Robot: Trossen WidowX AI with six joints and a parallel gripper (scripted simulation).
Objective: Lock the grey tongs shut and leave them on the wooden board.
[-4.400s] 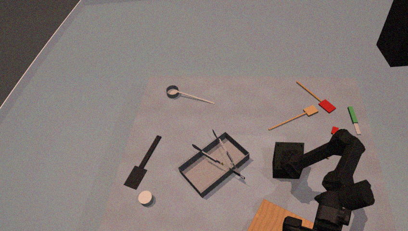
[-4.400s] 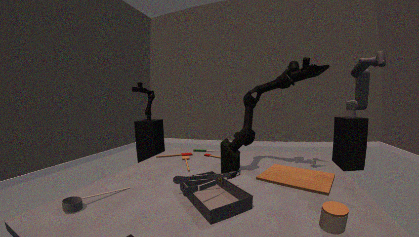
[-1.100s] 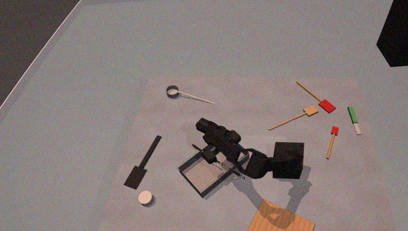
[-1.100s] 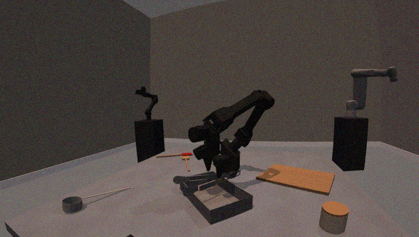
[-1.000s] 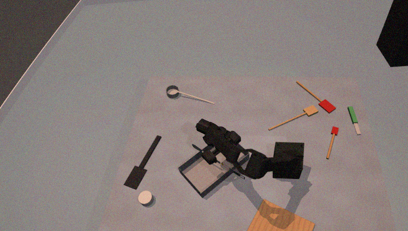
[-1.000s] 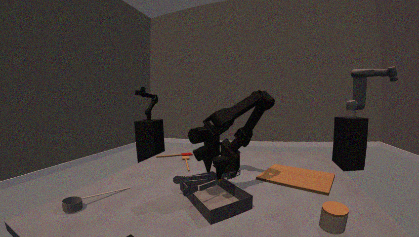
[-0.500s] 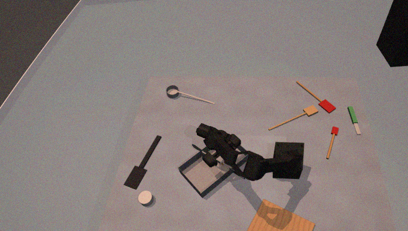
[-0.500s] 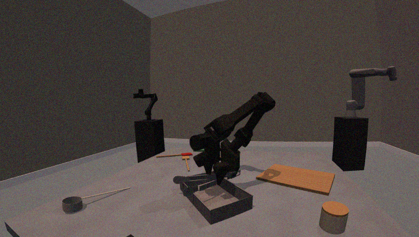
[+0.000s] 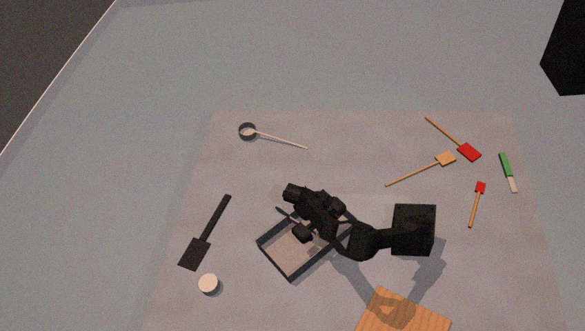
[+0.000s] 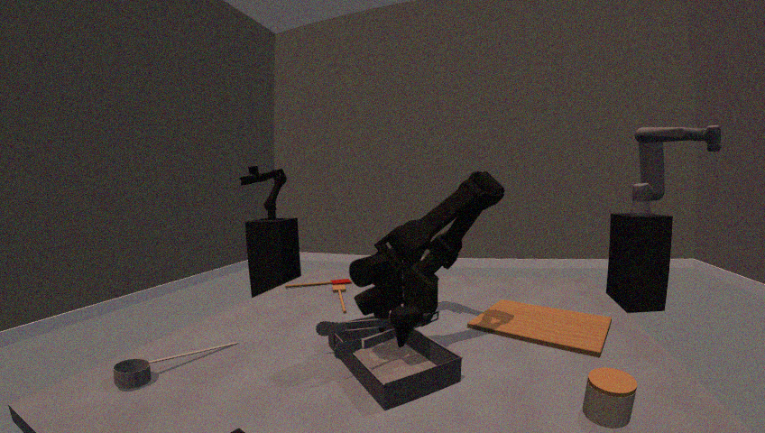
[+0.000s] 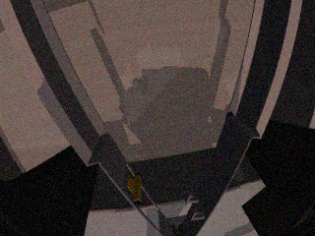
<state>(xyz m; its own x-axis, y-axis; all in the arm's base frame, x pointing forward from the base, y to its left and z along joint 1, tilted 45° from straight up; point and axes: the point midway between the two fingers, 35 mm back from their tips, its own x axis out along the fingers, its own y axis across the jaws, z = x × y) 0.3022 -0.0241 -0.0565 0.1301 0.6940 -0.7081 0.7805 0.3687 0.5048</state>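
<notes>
Right now the dark roasting tin is 50 mm ahead of my gripper tip and 10 mm below it. From my gripper tip the other things lie so: white disc 370 mm ahead, 160 mm to the left, 20 mm below; black spatula 420 mm ahead, 40 mm to the right, 40 mm below; wooden board 400 mm to the left, 170 mm behind, 30 mm below.
</notes>
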